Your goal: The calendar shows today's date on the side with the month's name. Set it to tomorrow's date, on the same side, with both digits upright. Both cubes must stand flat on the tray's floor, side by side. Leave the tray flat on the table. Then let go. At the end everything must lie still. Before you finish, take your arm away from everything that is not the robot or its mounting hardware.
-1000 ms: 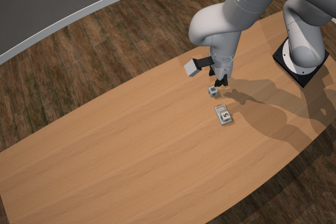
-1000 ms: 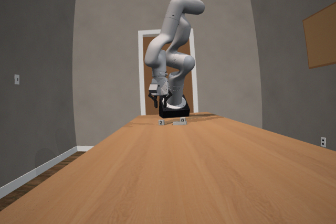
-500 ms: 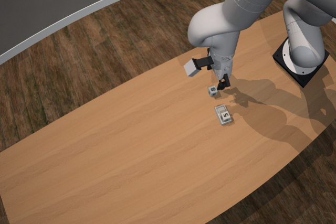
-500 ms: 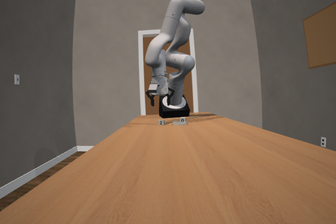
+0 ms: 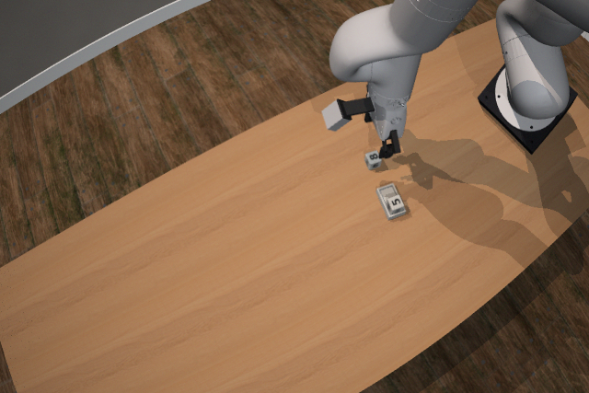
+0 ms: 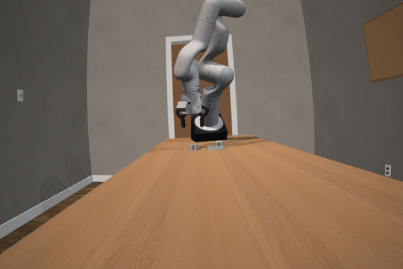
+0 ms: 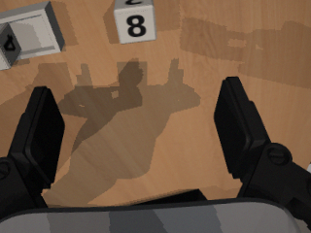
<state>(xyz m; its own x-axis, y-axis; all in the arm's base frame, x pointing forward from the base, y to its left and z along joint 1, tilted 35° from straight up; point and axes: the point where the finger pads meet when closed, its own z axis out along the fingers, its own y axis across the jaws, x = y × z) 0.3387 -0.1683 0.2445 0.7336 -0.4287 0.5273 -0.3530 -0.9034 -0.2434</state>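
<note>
My hand is 10 cm above the white digit cube. Round my hand: calendar tray (4 cm ahead, 10 cm to the left, 11 cm below).
</note>
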